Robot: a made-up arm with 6 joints. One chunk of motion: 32 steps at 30 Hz.
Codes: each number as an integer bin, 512 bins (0 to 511) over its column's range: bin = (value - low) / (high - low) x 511, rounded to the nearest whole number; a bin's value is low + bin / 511 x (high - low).
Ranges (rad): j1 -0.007..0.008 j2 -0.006..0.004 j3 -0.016..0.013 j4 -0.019..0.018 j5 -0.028..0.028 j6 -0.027..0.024
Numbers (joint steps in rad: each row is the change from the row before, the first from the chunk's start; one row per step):
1: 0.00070 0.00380 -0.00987 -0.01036 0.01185 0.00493
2: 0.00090 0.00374 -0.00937 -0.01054 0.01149 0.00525
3: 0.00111 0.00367 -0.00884 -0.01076 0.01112 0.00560
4: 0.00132 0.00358 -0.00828 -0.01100 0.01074 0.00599
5: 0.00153 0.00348 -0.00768 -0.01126 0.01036 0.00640
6: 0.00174 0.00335 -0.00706 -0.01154 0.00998 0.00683
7: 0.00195 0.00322 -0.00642 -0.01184 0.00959 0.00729
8: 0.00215 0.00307 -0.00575 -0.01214 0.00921 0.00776
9: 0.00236 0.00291 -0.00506 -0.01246 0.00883 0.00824
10: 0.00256 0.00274 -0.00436 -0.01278 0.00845 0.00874
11: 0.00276 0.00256 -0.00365 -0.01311 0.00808 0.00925
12: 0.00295 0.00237 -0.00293 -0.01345 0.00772 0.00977
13: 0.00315 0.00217 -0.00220 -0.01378 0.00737 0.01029
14: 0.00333 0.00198 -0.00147 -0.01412 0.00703 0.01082
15: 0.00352 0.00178 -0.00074 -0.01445 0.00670 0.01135
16: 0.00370 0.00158 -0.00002 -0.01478 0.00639 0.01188
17: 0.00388 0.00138 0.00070 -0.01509 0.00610 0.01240
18: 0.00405 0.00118 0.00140 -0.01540 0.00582 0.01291
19: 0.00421 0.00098 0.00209 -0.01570 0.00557 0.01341
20: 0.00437 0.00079 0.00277 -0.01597 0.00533 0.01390
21: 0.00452 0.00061 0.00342 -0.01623 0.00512 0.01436
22: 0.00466 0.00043 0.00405 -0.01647 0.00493 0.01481
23: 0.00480 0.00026 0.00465 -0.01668 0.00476 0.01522
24: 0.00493 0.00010 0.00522 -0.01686 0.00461 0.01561
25: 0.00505 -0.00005 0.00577 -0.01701 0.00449 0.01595
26: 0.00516 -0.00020 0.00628 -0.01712 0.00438 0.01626
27: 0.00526 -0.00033 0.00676 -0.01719 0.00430 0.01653
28: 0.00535 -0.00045 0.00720 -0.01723 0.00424 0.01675
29: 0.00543 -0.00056 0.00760 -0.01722 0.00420 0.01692
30: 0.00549 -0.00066 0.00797 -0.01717 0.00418 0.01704
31: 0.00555 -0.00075 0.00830 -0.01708 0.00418 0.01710
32: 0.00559 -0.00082 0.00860 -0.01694 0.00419 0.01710
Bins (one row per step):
1: 262 501 108 119 364 320
2: 269 498 117 117 360 323
3: 276 494 126 114 357 327
4: 283 490 136 110 354 331
5: 291 484 147 107 350 335
6: 298 478 158 103 347 339
7: 305 471 169 99 343 344
8: 312 463 181 95 340 348
9: 319 455 193 90 336 353
10: 326 447 205 86 333 358
11: 332 437 218 81 329 363
12: 339 428 230 77 326 368
13: 346 417 243 72 323 374
14: 352 408 256 67 320 379
15: 358 398 269 63 317 384
16: 365 387 282 58 314 390
17: 371 377 294 54 311 395
18: 376 367 307 50 309 400
19: 382 357 319 46 306 405
20: 387 347 331 42 304 410
21: 392 338 342 38 302 414
22: 397 329 353 35 300 419
23: 402 320 364 32 299 423
24: 406 312 374 30 298 427
25: 411 304 384 27 296 430
26: 414 296 393 26 295 433
27: 418 290 401 25 295 436
28: 421 284 409 24 294 438
29: 423 278 416 25 294 440
30: 425 273 422 25 294 441
31: 428 268 428 27 294 442
32: 429 265 433 28 294 442

